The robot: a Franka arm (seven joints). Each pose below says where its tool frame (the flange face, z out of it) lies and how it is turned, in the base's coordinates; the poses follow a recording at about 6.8 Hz.
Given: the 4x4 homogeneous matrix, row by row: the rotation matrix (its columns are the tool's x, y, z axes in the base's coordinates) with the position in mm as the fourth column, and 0 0 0 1 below. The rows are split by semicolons.
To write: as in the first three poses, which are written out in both.
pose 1, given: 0.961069, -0.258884, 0.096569, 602.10; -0.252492, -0.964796, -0.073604, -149.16; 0.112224, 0.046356, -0.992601, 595.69; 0, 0, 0, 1
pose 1, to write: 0.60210, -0.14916, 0.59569, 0.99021, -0.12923, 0.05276, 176.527
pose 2, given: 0.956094, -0.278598, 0.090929, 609.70; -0.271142, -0.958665, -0.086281, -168.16; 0.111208, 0.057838, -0.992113, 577.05; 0, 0, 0, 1
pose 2, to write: 0.60970, -0.16816, 0.57705, 0.98895, -0.13916, 0.05117, 175.821
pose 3, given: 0.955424, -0.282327, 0.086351, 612.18; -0.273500, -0.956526, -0.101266, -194.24; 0.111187, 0.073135, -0.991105, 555.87; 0, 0, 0, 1
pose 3, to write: 0.61218, -0.19424, 0.55587, 0.98877, -0.14081, 0.05004, 174.940
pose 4, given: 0.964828, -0.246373, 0.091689, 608.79; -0.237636, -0.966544, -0.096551, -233.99; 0.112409, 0.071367, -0.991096, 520.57; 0, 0, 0, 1
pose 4, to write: 0.60879, -0.23399, 0.52057, 0.99115, -0.12230, 0.05157, 175.141
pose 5, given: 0.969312, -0.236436, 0.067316, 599.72; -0.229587, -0.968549, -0.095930, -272.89; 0.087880, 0.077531, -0.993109, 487.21; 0, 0, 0, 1
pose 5, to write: 0.59972, -0.27289, 0.48721, 0.99228, -0.11764, 0.03918, 174.986
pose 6, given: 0.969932, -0.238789, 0.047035, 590.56; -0.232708, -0.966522, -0.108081, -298.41; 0.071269, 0.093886, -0.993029, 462.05; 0, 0, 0, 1
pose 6, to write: 0.59056, -0.29841, 0.46205, 0.99243, -0.11908, 0.02988, 174.160
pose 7, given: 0.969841, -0.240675, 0.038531, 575.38; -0.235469, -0.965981, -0.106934, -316.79; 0.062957, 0.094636, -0.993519, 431.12; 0, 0, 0, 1
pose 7, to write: 0.57538, -0.31679, 0.43112, 0.99241, -0.12026, 0.02563, 174.171
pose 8, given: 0.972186, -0.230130, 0.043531, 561.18; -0.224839, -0.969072, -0.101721, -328.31; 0.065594, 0.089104, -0.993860, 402.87; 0, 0, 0, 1
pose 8, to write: 0.56118, -0.32831, 0.40287, 0.99301, -0.11481, 0.02754, 174.486
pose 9, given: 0.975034, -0.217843, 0.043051, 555.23; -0.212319, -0.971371, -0.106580, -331.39; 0.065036, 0.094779, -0.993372, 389.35; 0, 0, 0, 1
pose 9, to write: 0.55523, -0.33139, 0.38935, 0.99372, -0.10850, 0.02726, 174.185
